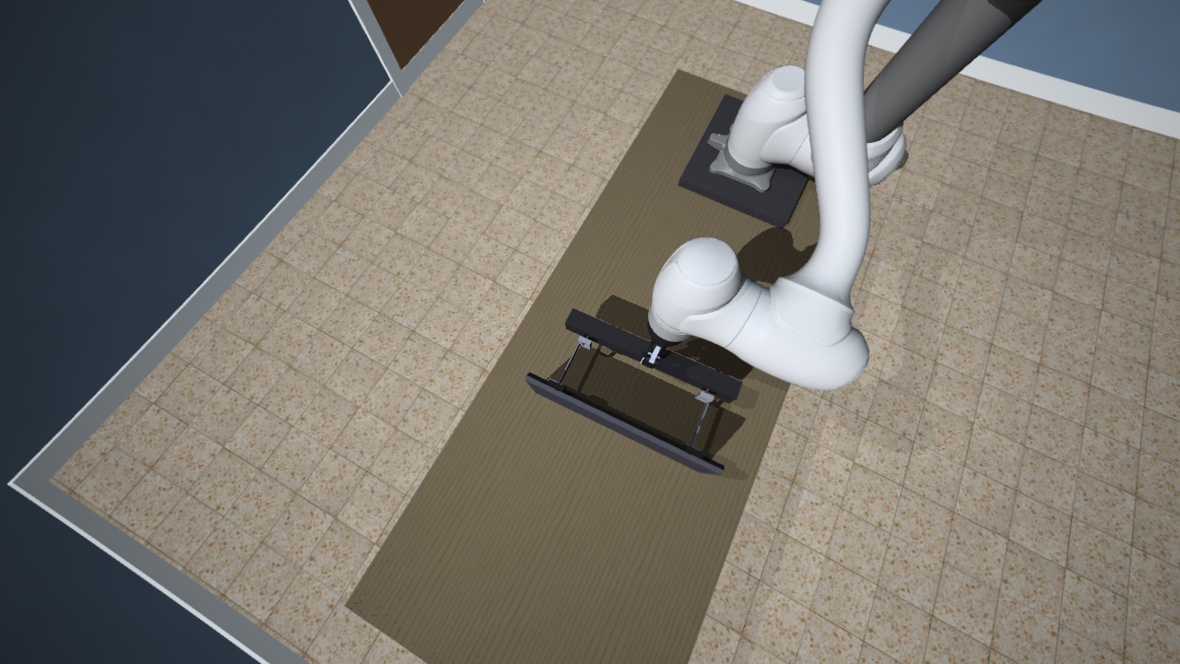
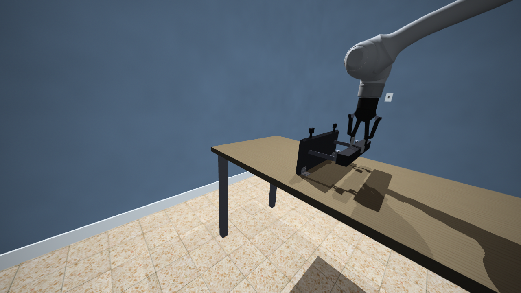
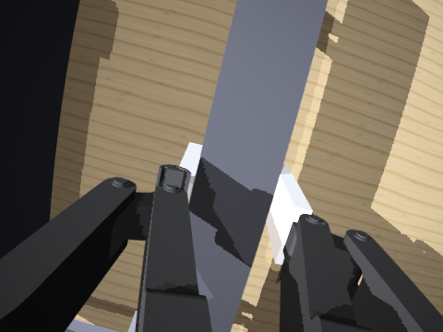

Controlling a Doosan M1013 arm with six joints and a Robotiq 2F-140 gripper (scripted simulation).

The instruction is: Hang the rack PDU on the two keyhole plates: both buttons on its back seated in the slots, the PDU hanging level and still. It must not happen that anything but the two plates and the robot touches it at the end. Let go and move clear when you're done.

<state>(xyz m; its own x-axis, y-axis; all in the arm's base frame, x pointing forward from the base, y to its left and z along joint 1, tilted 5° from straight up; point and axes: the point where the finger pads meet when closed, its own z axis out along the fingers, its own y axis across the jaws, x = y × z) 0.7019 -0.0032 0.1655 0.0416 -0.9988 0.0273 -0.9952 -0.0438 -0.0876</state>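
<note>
My gripper is now 3 cm above the rack PDU and 2 cm short of it. From my hand the other things lie so: upright panel 17 cm ahead, 7 cm below, 1 cm to the left.
</note>
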